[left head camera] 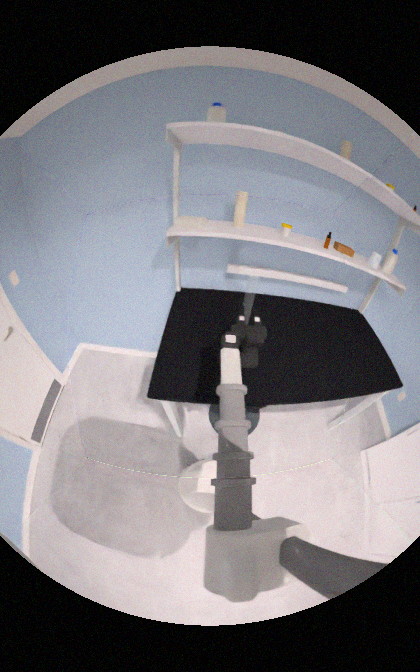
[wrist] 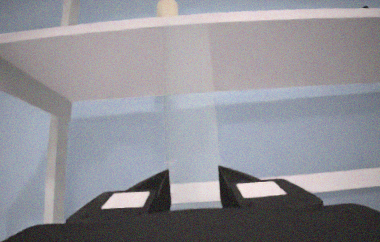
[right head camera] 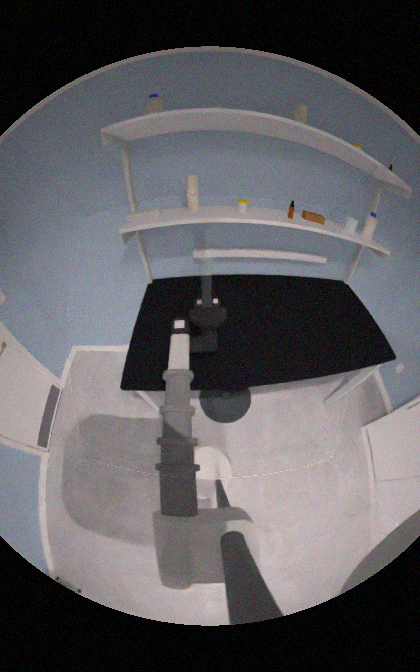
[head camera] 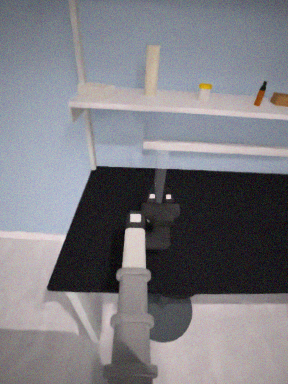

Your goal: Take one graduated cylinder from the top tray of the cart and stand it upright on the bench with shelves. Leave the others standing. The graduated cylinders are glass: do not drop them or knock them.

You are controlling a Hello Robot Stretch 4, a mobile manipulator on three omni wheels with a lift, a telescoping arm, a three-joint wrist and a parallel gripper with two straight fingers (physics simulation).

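Frame: origin at the robot's base, x back, y right, z up, level; centimetres.
Seen in the pictures: gripper, fingertip midpoint: [wrist: 194, 184] [head camera: 159, 184].
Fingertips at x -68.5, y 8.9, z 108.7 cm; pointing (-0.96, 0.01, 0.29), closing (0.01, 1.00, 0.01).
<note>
A point is followed by its place in that frame.
My gripper [head camera: 160, 195] [left head camera: 249, 316] [right head camera: 207, 300] [wrist: 194, 184] {x -68.5, y 8.9, z 108.7 cm} is shut on a clear glass graduated cylinder [head camera: 160, 175] {x -67.4, y 8.8, z 113.7 cm} [left head camera: 248, 302] [right head camera: 206, 287] [wrist: 194, 125] {x -67.4, y 9.2, z 112.8 cm}. The cylinder stands about upright between the two fingers and rises above them. Its base is hidden behind the gripper in the head views, so I cannot tell whether it touches the bench. The gripper is over the left part of the black bench top [head camera: 225, 240] {x -57.1, y 38.5, z 88.7 cm} [left head camera: 310, 350] [right head camera: 300, 325]. The cart and the other cylinders do not show.
The lower shelf [head camera: 175, 103] [wrist: 300, 55] runs above the back of the bench. It carries a cream cylinder [head camera: 152, 70] {x -97.5, y 4.8, z 144.0 cm} [left head camera: 240, 209], a yellow-lidded jar [head camera: 204, 92] {x -93.6, y 26.5, z 137.8 cm}, an orange bottle [head camera: 260, 95] {x -92.0, y 49.5, z 138.5 cm} and a brown box [head camera: 281, 99] {x -95.7, y 61.8, z 137.0 cm}. A narrow ledge [head camera: 225, 148] {x -108.2, y 50.7, z 106.6 cm} is below. A dark round stool [head camera: 172, 317] is at the front edge.
</note>
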